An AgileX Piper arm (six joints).
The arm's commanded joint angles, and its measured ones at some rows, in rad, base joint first. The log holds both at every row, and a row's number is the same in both.
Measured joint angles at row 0:
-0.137 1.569 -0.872 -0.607 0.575 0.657
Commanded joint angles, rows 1 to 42:
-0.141 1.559 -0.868 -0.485 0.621 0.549
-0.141 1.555 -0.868 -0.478 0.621 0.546
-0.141 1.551 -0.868 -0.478 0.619 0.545
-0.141 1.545 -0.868 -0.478 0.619 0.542
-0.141 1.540 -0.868 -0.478 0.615 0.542
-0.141 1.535 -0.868 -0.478 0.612 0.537
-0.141 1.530 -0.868 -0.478 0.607 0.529
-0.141 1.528 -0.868 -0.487 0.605 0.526
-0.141 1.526 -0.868 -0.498 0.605 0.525
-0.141 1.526 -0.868 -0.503 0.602 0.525
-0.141 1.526 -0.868 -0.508 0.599 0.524
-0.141 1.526 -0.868 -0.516 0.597 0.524
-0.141 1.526 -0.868 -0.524 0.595 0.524
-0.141 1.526 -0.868 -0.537 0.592 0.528
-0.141 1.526 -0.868 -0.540 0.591 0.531
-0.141 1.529 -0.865 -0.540 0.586 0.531
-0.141 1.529 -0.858 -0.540 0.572 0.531
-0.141 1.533 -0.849 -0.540 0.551 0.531
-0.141 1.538 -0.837 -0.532 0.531 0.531
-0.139 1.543 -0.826 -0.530 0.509 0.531
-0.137 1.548 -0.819 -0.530 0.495 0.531
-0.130 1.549 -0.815 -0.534 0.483 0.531
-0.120 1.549 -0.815 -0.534 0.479 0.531
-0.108 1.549 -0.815 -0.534 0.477 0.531
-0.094 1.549 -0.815 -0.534 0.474 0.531
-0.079 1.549 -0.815 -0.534 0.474 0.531
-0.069 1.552 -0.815 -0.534 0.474 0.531
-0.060 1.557 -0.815 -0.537 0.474 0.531
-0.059 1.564 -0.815 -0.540 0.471 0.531
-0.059 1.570 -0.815 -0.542 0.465 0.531
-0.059 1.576 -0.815 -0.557 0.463 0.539
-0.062 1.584 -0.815 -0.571 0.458 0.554
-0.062 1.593 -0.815 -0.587 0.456 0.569
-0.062 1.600 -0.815 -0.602 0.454 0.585
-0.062 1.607 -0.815 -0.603 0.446 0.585
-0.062 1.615 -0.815 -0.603 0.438 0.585
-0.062 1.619 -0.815 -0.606 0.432 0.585
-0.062 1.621 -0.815 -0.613 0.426 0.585
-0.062 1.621 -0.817 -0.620 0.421 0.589
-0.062 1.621 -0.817 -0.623 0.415 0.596
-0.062 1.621 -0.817 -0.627 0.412 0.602
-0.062 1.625 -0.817 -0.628 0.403 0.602
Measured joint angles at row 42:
-0.062 1.623 -0.822 -0.600 0.414 0.584
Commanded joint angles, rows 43 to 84:
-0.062 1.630 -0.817 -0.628 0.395 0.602
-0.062 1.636 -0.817 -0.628 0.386 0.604
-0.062 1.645 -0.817 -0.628 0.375 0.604
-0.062 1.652 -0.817 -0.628 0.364 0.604
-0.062 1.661 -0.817 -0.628 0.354 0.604
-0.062 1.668 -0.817 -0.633 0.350 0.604
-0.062 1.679 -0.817 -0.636 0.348 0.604
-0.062 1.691 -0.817 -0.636 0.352 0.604
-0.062 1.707 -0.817 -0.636 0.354 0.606
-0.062 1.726 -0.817 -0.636 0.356 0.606
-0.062 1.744 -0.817 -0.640 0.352 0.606
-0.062 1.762 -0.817 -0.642 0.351 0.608
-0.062 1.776 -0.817 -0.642 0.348 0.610
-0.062 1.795 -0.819 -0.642 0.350 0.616
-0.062 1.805 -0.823 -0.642 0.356 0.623
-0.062 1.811 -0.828 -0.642 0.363 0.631
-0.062 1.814 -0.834 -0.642 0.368 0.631
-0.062 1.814 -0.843 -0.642 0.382 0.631
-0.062 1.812 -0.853 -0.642 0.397 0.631
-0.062 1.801 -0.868 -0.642 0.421 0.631
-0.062 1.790 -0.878 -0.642 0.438 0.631
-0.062 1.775 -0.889 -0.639 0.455 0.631
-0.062 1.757 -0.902 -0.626 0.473 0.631
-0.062 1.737 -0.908 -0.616 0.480 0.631
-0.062 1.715 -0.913 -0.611 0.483 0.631
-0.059 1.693 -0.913 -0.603 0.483 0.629
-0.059 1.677 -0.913 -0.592 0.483 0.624
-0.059 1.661 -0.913 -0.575 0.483 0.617
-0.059 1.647 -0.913 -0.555 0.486 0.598
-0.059 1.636 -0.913 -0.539 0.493 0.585
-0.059 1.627 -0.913 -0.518 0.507 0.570
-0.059 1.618 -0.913 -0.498 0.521 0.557
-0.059 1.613 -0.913 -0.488 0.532 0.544
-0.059 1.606 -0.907 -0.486 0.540 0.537
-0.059 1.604 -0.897 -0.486 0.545 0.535
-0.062 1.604 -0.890 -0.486 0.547 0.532
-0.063 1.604 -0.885 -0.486 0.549 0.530
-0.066 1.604 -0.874 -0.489 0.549 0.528
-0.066 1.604 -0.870 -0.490 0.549 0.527
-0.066 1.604 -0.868 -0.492 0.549 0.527
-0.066 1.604 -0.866 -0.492 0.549 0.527
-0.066 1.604 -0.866 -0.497 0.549 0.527
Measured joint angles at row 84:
-0.060 1.614 -0.880 -0.489 0.525 0.538
